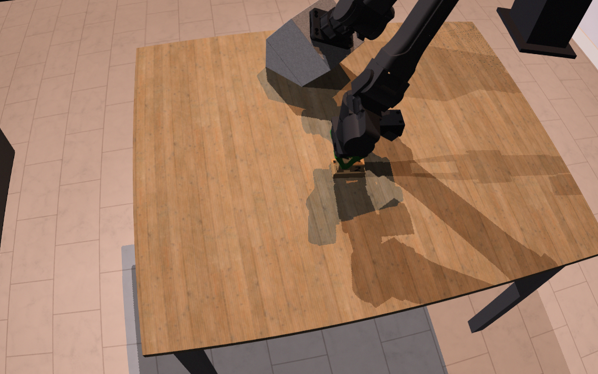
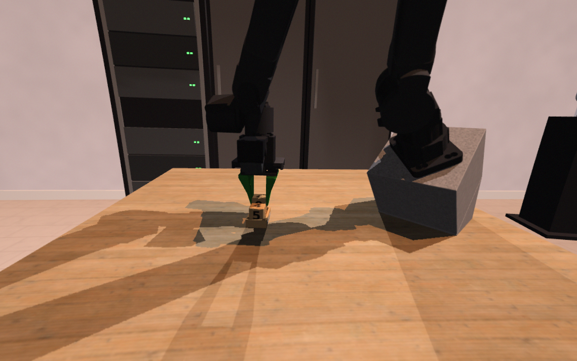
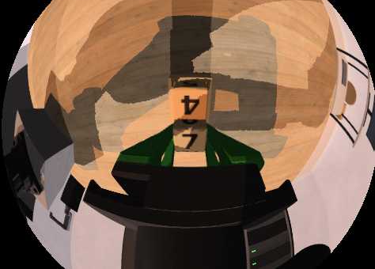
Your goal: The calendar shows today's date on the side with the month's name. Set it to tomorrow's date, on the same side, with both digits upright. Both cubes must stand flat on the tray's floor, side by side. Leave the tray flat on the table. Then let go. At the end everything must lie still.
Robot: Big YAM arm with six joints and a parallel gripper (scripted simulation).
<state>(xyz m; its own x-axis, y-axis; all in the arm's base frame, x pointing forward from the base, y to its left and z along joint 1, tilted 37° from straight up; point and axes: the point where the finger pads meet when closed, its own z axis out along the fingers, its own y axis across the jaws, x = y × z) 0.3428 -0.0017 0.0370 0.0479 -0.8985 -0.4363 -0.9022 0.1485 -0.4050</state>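
My gripper is now 3 cm above the wooden calendar tray and 1 cm to the right of it. Round my hand: cube 3 cm to the left, 1 cm below.
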